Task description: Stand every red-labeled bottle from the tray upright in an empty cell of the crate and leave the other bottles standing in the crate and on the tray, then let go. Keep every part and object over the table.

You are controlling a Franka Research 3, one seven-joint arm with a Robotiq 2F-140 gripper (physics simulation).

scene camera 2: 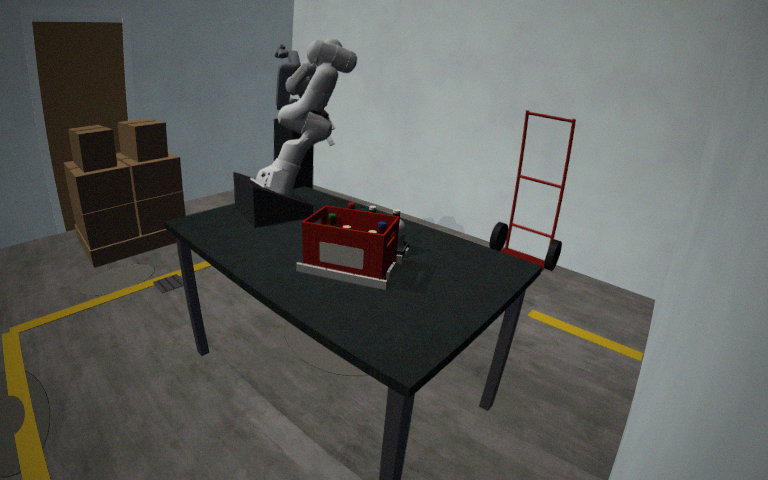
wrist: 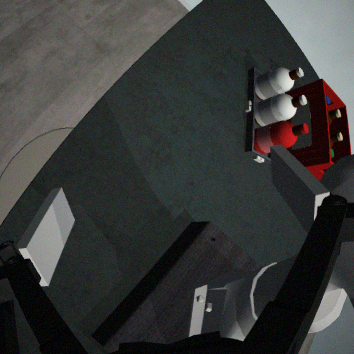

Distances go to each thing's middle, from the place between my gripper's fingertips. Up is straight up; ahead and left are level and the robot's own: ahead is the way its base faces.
Scene:
I see my gripper 440 mm short of the red-labeled bottle (wrist: 283,132), 360 mm to the left of it and 240 mm above it.

